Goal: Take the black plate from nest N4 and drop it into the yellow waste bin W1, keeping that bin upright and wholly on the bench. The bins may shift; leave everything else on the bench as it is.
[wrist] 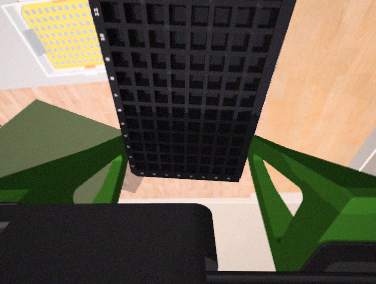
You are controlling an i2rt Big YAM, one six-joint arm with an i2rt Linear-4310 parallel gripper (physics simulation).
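Places are measured from the arm's base along level axes (x ahead, y left, z up), in metres.
Pixels of known places: gripper, between the fingertips: (187, 142).
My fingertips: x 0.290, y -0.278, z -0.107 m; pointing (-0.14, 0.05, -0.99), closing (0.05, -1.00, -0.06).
Behind a point stands the place of what it marks.
The black plate (185, 95) @[x 0.330, y -0.275, z -0.101 m] is a dark multi-well plate with rows of square wells and small white marks along its left and near edges. It fills the upper middle of the wrist view. My gripper (187, 142) @[x 0.290, y -0.278, z -0.107 m] has green fingers, one on each long side of the plate near its close end, and is shut on it. The plate is held above the wooden bench. The yellow waste bin W1 and nest N4 cannot be made out in this view.
A yellow plate or rack with many round spots (62, 32) sits in a white-rimmed holder at the upper left. A grey-green block (47, 135) @[x 0.135, y -0.017, z -0.261 m] stands at the left, partly behind the left finger. A pale strip (240, 235) lies at the lower middle. Wooden bench top (325, 75) shows at the right.
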